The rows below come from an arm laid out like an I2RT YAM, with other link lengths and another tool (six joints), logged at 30 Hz.
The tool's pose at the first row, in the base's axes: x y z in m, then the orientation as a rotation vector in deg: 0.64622 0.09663 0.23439 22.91 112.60 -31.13
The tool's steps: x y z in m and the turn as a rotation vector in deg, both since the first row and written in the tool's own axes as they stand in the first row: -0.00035 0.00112 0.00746 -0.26 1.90 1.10; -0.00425 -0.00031 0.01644 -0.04 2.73 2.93; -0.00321 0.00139 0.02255 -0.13 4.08 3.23; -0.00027 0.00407 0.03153 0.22 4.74 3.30; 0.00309 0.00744 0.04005 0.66 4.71 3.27; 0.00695 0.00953 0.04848 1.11 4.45 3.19; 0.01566 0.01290 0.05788 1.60 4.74 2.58; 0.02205 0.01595 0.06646 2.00 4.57 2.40; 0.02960 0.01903 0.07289 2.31 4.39 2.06; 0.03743 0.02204 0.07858 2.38 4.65 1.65; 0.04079 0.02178 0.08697 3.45 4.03 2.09
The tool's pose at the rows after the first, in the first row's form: 0.65254 0.09356 0.23162 24.46 114.14 -29.96; 0.66026 0.08738 0.23197 26.65 114.32 -28.91; 0.66526 0.08559 0.22835 27.36 115.52 -28.47; 0.67208 0.08316 0.22172 27.89 116.06 -28.69; 0.67872 0.08158 0.21474 28.13 115.95 -29.16; 0.68444 0.07899 0.20761 28.24 115.63 -29.70; 0.68945 0.07716 0.19548 28.07 116.00 -30.56; 0.69467 0.07541 0.18581 28.09 115.81 -31.10; 0.69779 0.07487 0.17592 27.89 115.68 -31.66; 0.70020 0.07469 0.16608 27.63 116.05 -31.97; 0.70494 0.07012 0.15988 28.51 115.08 -32.83
